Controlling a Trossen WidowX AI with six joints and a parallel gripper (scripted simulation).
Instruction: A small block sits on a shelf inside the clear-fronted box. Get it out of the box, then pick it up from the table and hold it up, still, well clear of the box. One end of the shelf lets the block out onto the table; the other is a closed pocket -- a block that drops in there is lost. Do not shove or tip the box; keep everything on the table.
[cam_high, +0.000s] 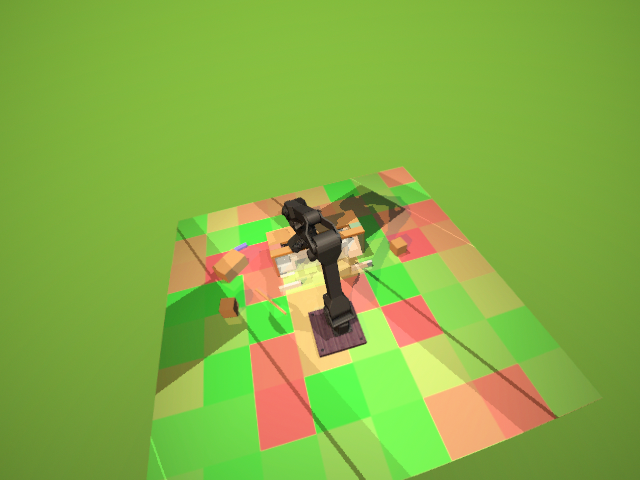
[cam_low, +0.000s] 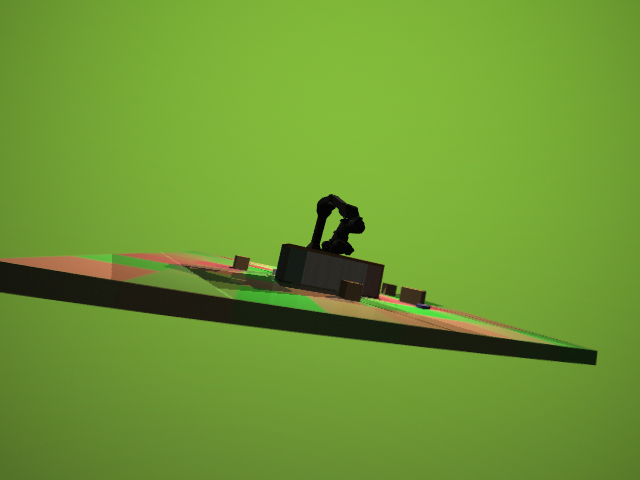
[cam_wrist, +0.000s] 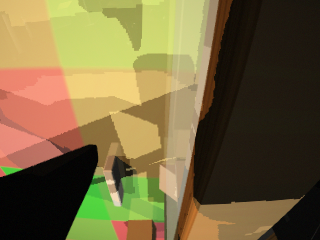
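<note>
My gripper tip is now 40 mm short of the clear-fronted box and 30 mm above it.
</note>
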